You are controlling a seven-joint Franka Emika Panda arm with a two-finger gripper.
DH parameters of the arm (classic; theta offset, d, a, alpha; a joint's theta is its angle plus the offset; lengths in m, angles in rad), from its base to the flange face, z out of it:
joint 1: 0 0.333 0 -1.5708
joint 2: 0 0 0 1.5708
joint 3: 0 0.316 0.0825 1.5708
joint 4: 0 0 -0.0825 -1.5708
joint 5: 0 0.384 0 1.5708
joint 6: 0 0 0.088 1.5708
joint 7: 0 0.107 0 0
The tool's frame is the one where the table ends.
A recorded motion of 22 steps. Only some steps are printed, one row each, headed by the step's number.
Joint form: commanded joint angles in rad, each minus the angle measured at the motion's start. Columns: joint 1, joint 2, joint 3, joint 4, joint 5, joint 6, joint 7.
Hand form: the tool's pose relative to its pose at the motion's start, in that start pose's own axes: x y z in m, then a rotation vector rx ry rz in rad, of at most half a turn. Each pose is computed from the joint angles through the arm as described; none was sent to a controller.
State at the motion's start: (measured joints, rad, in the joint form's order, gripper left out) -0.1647 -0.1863 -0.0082 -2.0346 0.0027 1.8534 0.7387
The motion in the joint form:
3: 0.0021 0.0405 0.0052 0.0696 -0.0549 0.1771 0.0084
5: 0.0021 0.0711 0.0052 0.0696 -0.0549 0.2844 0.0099
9: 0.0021 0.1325 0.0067 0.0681 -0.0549 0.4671 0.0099
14: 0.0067 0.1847 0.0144 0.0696 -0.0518 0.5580 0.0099
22: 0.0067 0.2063 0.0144 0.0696 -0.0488 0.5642 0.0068
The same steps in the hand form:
3: 0.0244 -0.0236 -0.0305 0.1014 0.1870 -0.0182
5: 0.0353 -0.0347 -0.0257 0.1546 0.2423 -0.0202
9: 0.0527 -0.0537 -0.0118 0.2381 0.3282 -0.0277
14: 0.0589 -0.0703 0.0068 0.2710 0.3529 -0.0412
22: 0.0620 -0.0731 0.0189 0.2621 0.3400 -0.0430

